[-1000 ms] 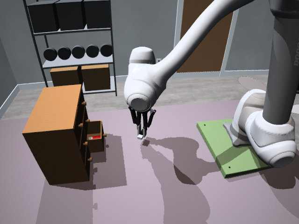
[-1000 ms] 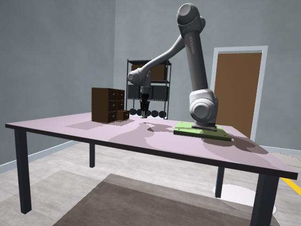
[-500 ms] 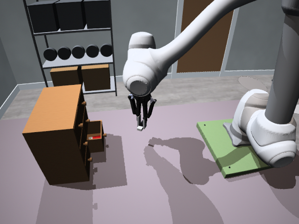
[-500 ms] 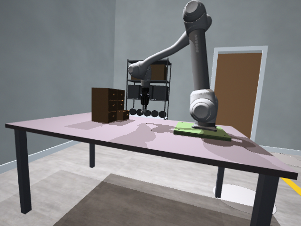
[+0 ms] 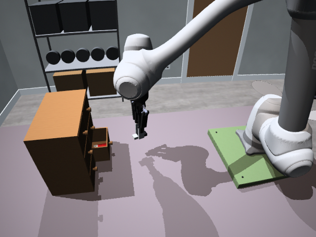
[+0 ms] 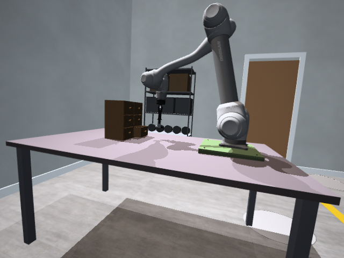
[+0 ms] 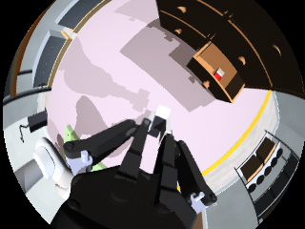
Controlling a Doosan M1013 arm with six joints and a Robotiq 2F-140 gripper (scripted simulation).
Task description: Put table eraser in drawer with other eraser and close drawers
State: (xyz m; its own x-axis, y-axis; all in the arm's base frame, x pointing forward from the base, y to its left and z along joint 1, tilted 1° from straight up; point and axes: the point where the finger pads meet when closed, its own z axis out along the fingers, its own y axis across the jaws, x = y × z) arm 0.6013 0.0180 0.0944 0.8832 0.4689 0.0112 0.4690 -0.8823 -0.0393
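My gripper is now 200 mm short of the white eraser, 20 mm to the left of it and 120 mm above it. The rest, counted from my hand: black-and-white eraser (10 mm ahead, 30 mm below).
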